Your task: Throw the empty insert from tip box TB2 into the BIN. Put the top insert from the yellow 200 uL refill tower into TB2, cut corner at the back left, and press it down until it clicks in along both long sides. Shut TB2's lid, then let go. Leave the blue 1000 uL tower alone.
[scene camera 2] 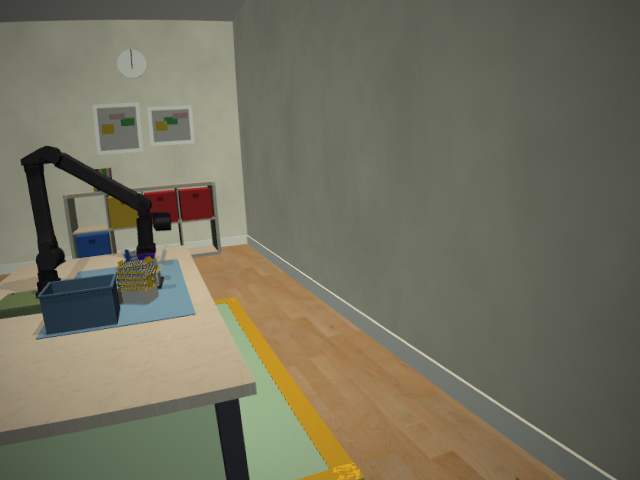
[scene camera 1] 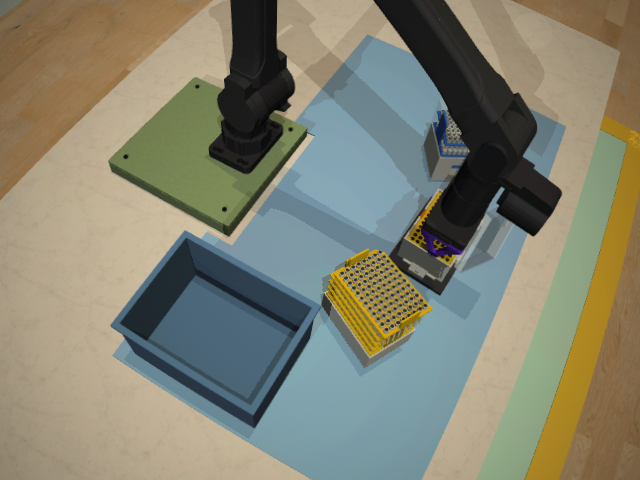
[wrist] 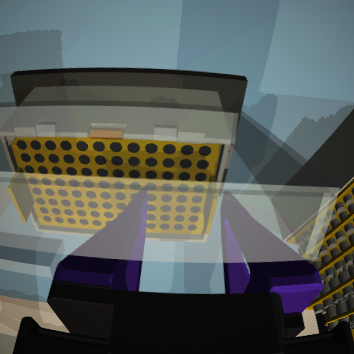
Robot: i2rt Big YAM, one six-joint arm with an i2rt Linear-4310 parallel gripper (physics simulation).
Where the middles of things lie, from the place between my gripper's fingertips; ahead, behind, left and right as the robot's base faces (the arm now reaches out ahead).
Right now my hand is 60 mm short of the clear lid point(scene camera 1: 484, 246), 40 mm to the right of it and 40 mm below it. Also, from my hand: blue bin point(scene camera 1: 231, 334): 210 mm behind, 290 mm to the right, 10 mm below.
